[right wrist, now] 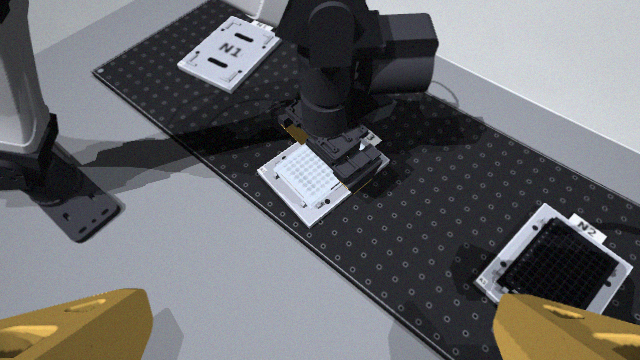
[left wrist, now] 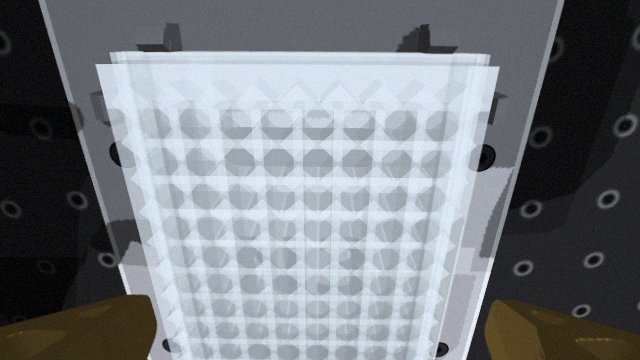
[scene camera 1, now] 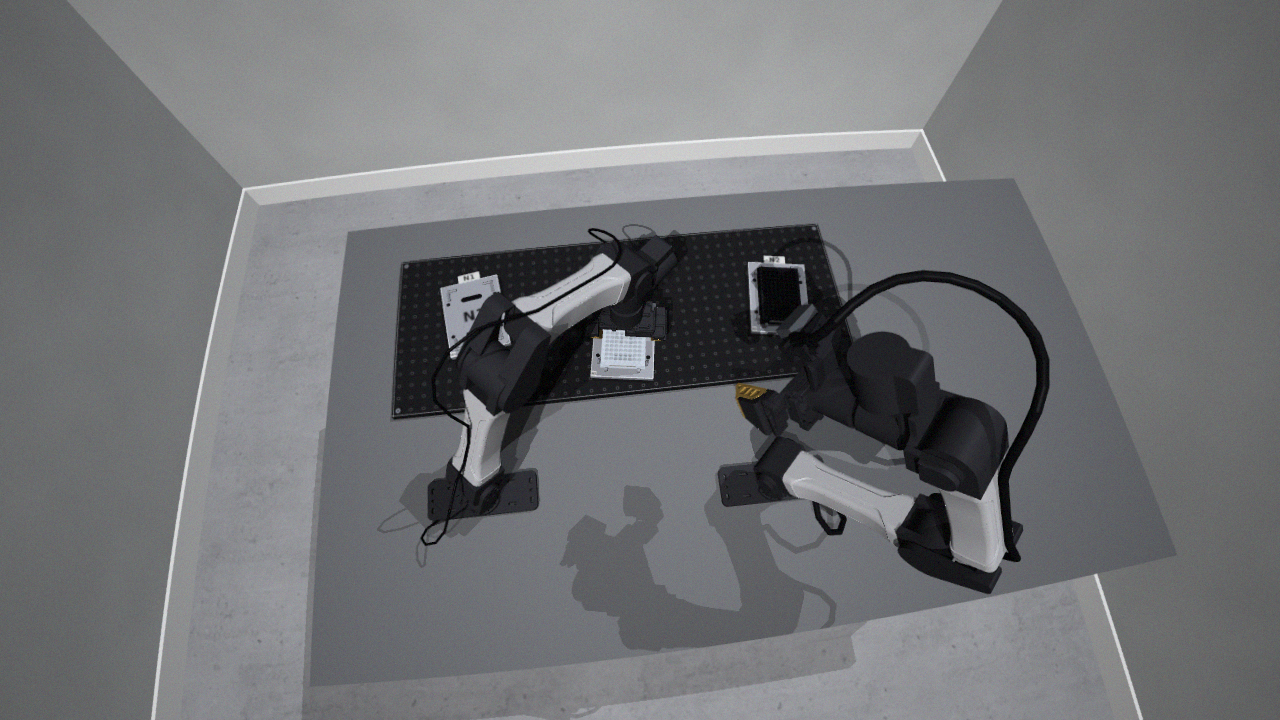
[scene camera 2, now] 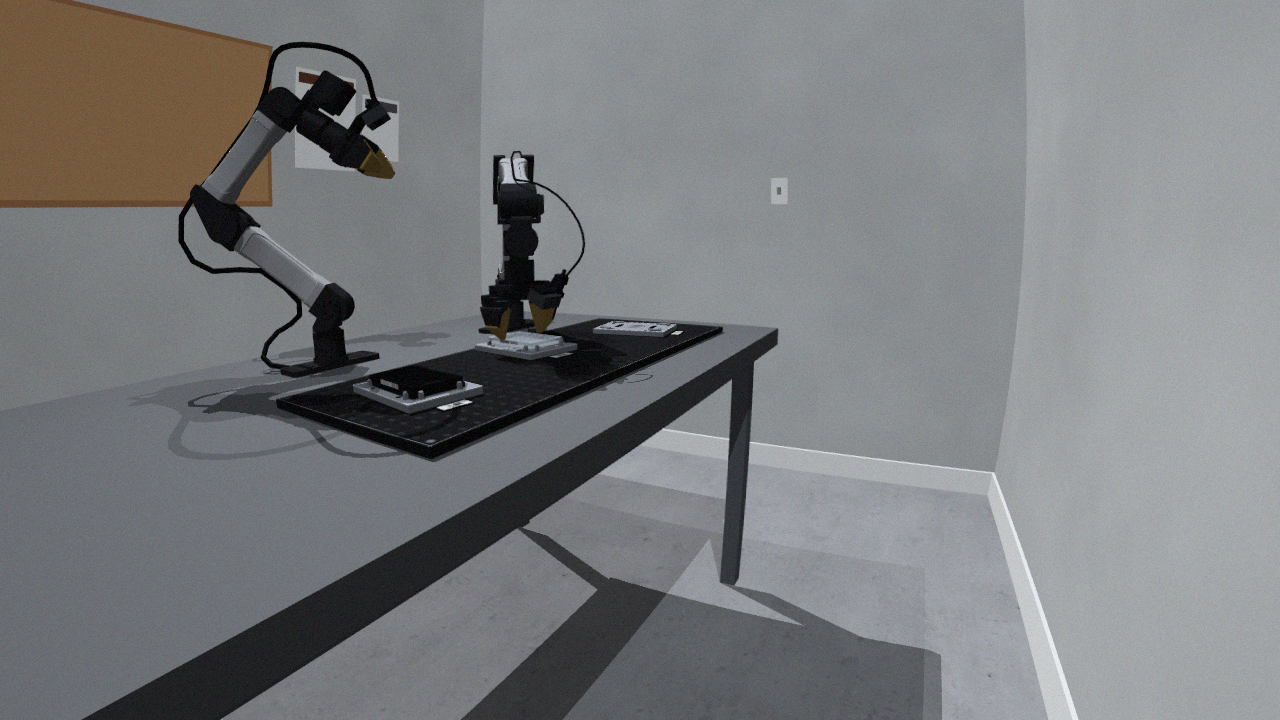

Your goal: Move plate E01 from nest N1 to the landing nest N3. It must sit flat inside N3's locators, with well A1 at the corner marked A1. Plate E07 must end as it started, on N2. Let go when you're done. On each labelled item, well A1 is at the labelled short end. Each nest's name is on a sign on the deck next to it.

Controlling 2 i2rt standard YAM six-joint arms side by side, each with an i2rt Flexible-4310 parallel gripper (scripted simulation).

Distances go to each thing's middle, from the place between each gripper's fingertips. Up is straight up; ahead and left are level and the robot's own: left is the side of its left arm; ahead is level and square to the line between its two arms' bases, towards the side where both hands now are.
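Counting from my left hand (scene camera 2: 521, 335), the clear-white plate E01 (scene camera 1: 628, 352) is 1 cm to the left and 2 cm below, and the landing nest N3 (scene camera 1: 648, 372) is 1 cm to the left and 3 cm below. The black plate E07 (scene camera 1: 786, 284) is 8 cm ahead of that same left hand, 32 cm to the right of it and 2 cm below it, while nest N1 (right wrist: 205, 68) is 7 cm ahead of my left hand, 31 cm to the left of it and 3 cm below it.
From my right hand (scene camera 1: 762, 361), the clear-white plate E01 is 200 mm ahead, 180 mm to the left and 340 mm below, and the landing nest N3 is 200 mm ahead, 180 mm to the left and 350 mm below. The black plate E07 is 280 mm ahead of my right hand, 150 mm to the right of it and 340 mm below it, and nest N2 (scene camera 2: 475, 392) is well ahead of my right hand, a good way to the right of it and well below it.
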